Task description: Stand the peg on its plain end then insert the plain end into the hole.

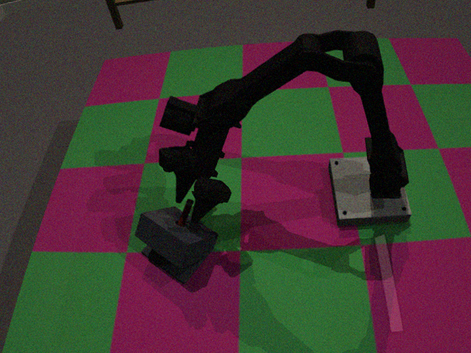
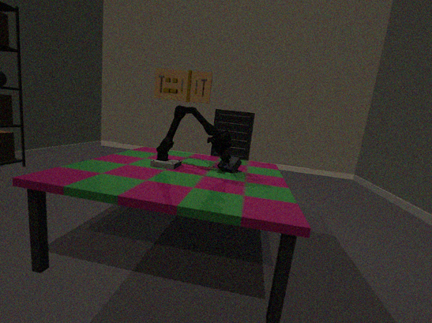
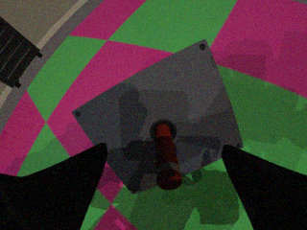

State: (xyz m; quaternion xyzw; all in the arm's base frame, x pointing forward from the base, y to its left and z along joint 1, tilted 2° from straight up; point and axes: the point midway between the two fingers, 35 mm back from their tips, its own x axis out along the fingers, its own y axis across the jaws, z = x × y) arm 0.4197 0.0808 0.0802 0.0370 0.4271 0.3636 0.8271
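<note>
My gripper tip is now right at the red peg. Also, from my gripper tip: sloped panel: 2 cm ahead, 3 cm to the left, 4 cm below.
</note>
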